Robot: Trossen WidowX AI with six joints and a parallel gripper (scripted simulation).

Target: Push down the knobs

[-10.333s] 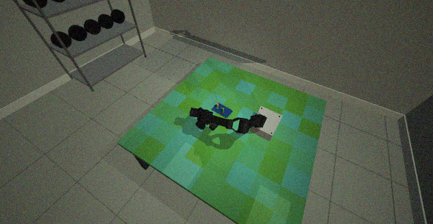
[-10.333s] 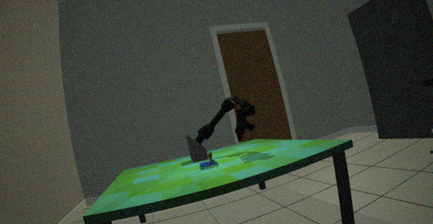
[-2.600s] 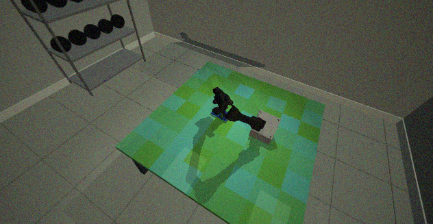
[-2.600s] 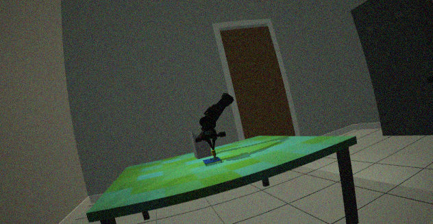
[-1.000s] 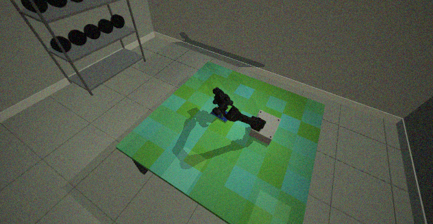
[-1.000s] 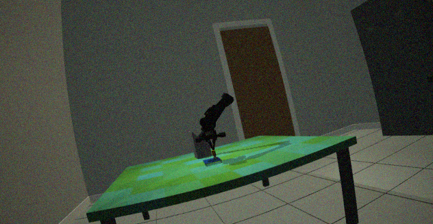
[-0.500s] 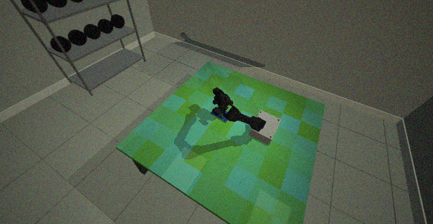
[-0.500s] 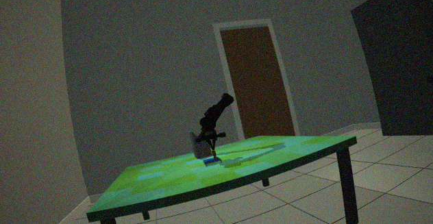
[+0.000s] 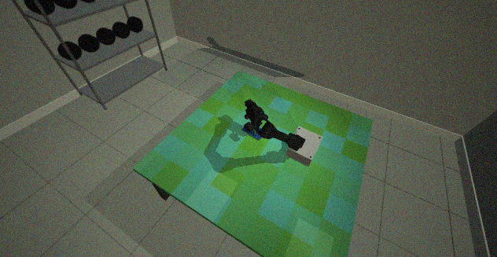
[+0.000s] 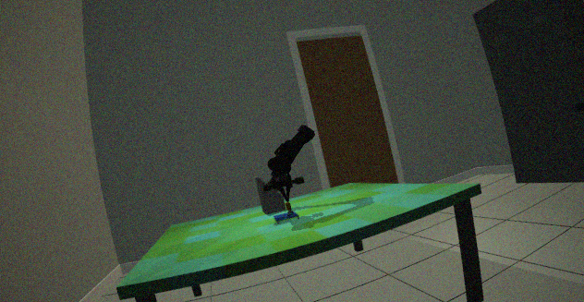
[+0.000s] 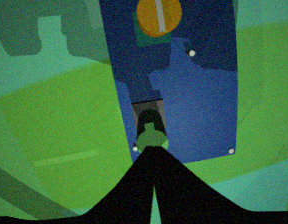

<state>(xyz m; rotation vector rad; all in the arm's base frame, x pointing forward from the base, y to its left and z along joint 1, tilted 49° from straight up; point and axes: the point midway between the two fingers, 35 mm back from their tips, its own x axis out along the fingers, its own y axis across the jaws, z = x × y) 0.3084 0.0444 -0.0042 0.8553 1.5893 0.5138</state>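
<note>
Now: gripper tip 7 cm short of the orange knob, 2 cm to the left of it and 1 cm above it.
</note>
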